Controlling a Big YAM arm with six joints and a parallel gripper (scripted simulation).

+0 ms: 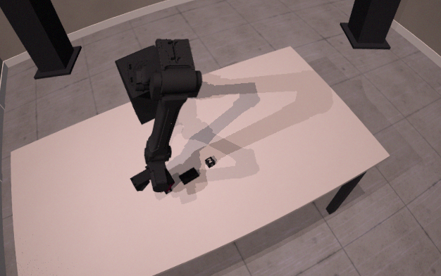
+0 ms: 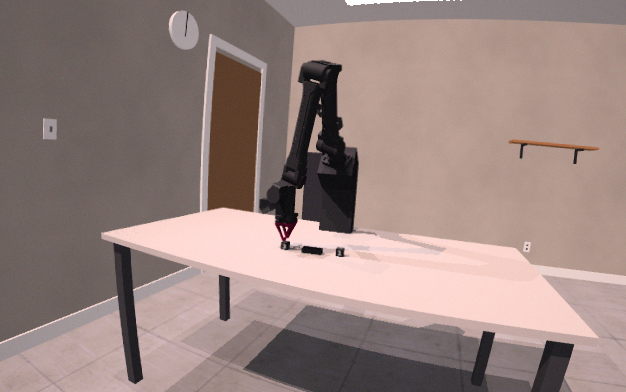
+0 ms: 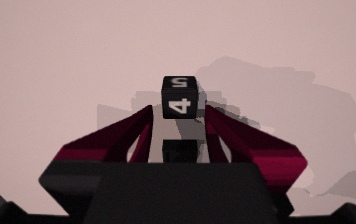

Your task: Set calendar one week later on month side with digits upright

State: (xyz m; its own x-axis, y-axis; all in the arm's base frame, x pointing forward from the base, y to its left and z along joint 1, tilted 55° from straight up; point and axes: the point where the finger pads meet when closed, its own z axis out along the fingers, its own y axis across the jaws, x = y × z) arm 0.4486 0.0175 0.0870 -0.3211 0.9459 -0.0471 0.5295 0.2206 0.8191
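Right now my hand is 30 mm above the black calendar block. From my hand the other things lie so: black tray: 90 mm to the left, 60 mm behind, 40 mm below.
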